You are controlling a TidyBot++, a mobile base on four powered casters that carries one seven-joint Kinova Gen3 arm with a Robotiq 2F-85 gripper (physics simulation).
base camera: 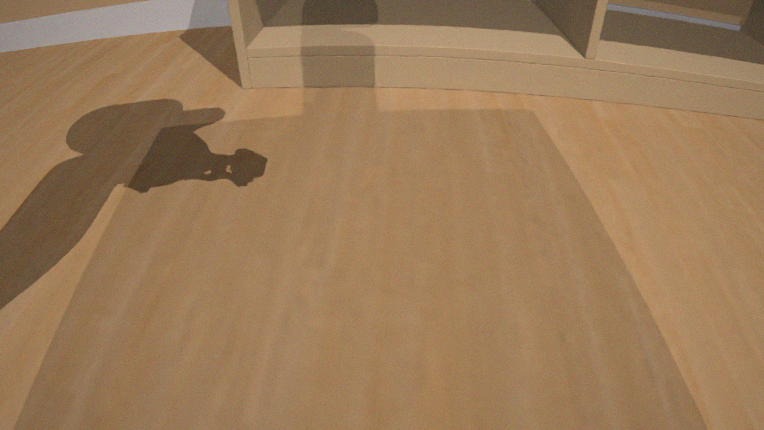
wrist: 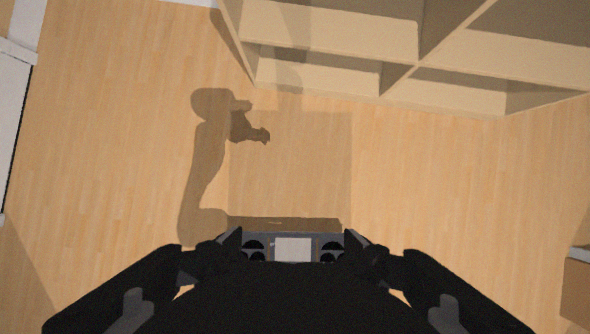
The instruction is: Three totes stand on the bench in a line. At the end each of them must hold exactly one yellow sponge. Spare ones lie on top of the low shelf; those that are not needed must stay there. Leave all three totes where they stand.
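Frame: origin at the arm's base, x back, y right, z up, level; millimetres.
Seen in the pictures: gripper, fingertip midpoint: [wrist: 292, 239].
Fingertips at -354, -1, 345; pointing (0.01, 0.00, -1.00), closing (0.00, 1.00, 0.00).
A point is followed by its place in that frame, as x, y, z.
My gripper [wrist: 292, 239] {-354, -1, 345} is open and empty, its two black fingers wide apart at the bottom of the wrist view. It points down over the floor in front of the low shelf. The beige low shelf [base camera: 454, 75] {-797, 165, -368} [wrist: 418, 63] {-770, 392, -58} stands at the top of both views, with open compartments facing me. Its top surface is out of view. The yellow sponges, the three totes and the bench do not show in either view.
Part of my base [wrist: 293, 249] {-72, 3, -307} shows between the fingers. A white panel-like object [wrist: 14, 110] {-695, -1391, -364} stands at the far left. A brown object [wrist: 577, 290] {121, 1355, -347} with a grey edge shows at the right. The arm's shadow falls on the wooden floor [base camera: 374, 267] {-407, 10, -396} [wrist: 425, 175] {-412, 661, -397}.
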